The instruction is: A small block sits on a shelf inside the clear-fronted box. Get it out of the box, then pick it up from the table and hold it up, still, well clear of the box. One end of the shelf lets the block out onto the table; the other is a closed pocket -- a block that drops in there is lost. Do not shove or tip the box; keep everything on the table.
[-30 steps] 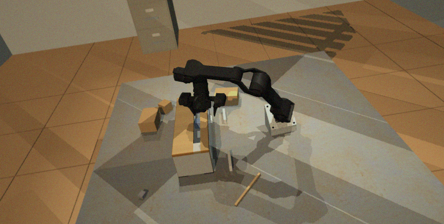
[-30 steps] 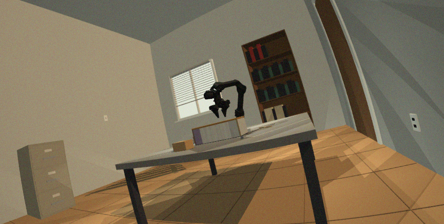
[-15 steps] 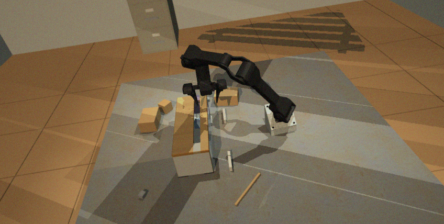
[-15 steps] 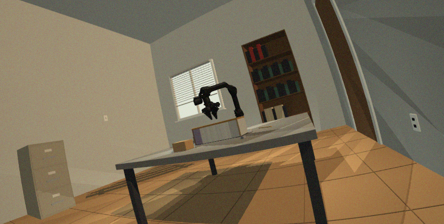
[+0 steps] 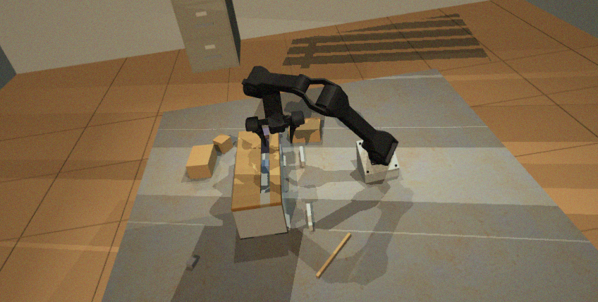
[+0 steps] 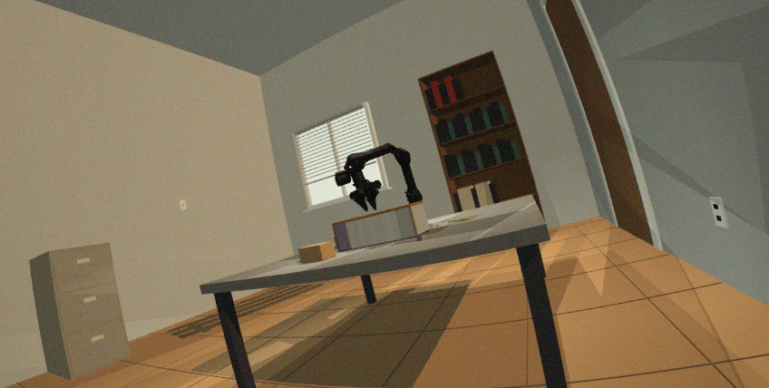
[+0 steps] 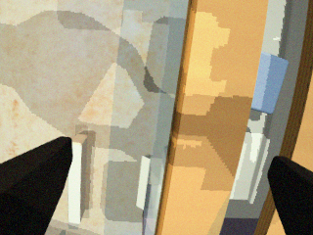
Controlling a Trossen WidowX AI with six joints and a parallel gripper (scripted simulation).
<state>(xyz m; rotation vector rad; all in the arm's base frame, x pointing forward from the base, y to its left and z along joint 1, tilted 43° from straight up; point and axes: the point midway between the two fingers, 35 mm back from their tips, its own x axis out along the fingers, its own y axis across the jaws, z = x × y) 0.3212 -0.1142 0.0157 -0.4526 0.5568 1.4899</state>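
Now: the blue block 6 cm below my gripper tip, 5 cm ahead of it and 3 cm to the left of it. Also, from my gripper tip: long box: 8 cm below, 5 cm to the left, 4 cm ahead; wooden stick: 36 cm to the left, 14 cm below, 9 cm behind.
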